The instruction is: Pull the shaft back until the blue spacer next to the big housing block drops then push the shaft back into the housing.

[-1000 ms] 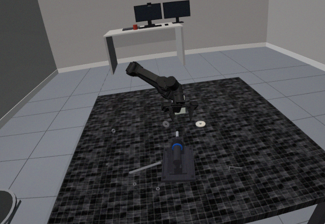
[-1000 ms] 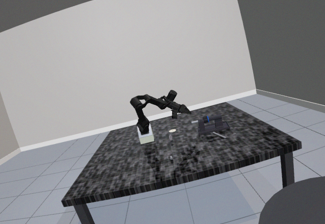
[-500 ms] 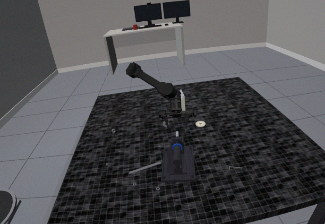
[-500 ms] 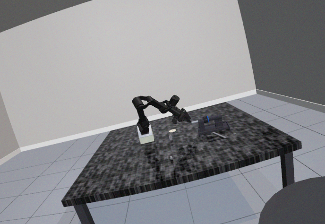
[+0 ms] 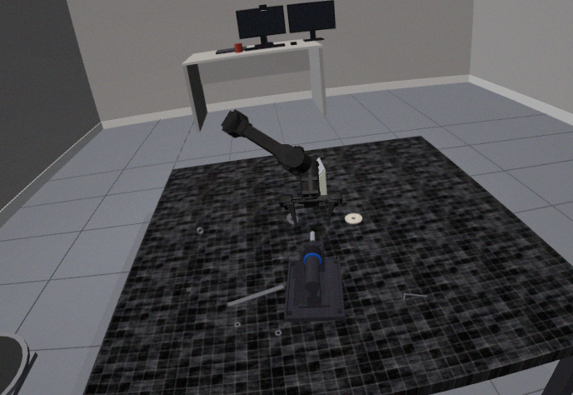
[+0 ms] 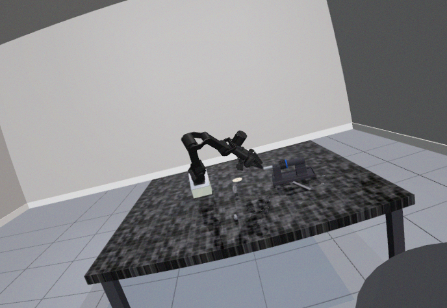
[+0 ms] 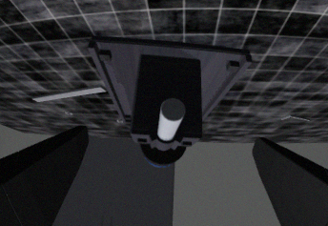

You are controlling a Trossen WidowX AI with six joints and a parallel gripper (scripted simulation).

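Now: gripper tip 7 cm short of the grey shaft, 2 cm above it and 1 cm to the left of it. From my gripper tip the other things lie so: white disc: 16 cm to the left, 15 cm behind, 9 cm below; then blue spacer: 13 cm ahead, 2 cm to the right, 2 cm below; then bent key: 24 cm ahead, 21 cm to the left, 10 cm below.
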